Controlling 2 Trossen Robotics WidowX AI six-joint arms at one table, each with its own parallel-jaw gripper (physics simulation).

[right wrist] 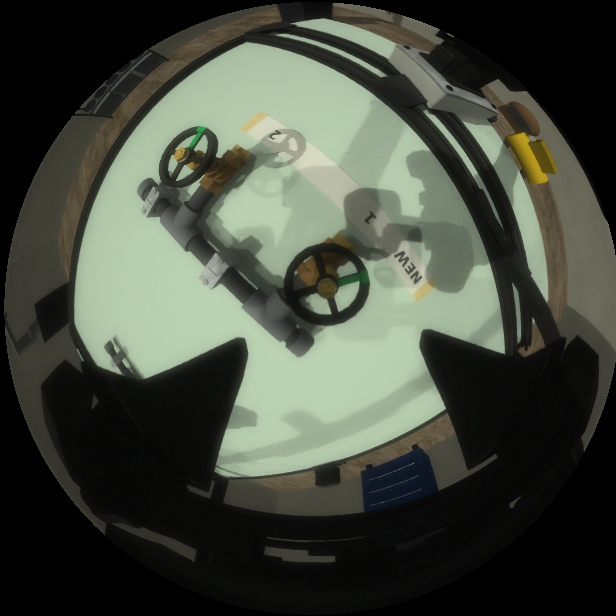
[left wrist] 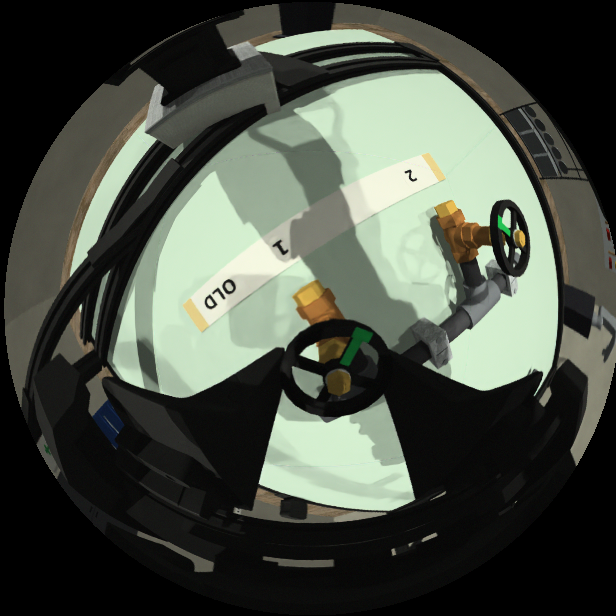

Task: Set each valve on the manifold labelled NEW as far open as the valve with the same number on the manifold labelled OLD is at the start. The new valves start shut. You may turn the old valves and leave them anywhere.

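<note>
In the left wrist view my left gripper [left wrist: 336, 373] is shut on the black handwheel of old valve 1 [left wrist: 335, 367]; its green spoke points up and to the right. Old valve 2 [left wrist: 509, 236] stands at the right on the grey pipe [left wrist: 459, 321]. The label strip reads OLD [left wrist: 219, 294]. In the right wrist view my right gripper [right wrist: 333, 367] is open and empty, hovering above new valve 1 [right wrist: 326, 283], whose green spoke points right. New valve 2 [right wrist: 188, 156] stands at the upper left with its green mark at the top. The NEW label [right wrist: 409, 265] lies to the right.
A grey box [right wrist: 442, 86] and a yellow object [right wrist: 531, 158] sit at the table's far right edge. A blue bin [right wrist: 397, 479] stands beyond the near edge. Black cables [left wrist: 132, 218] arc across the left of the left wrist view.
</note>
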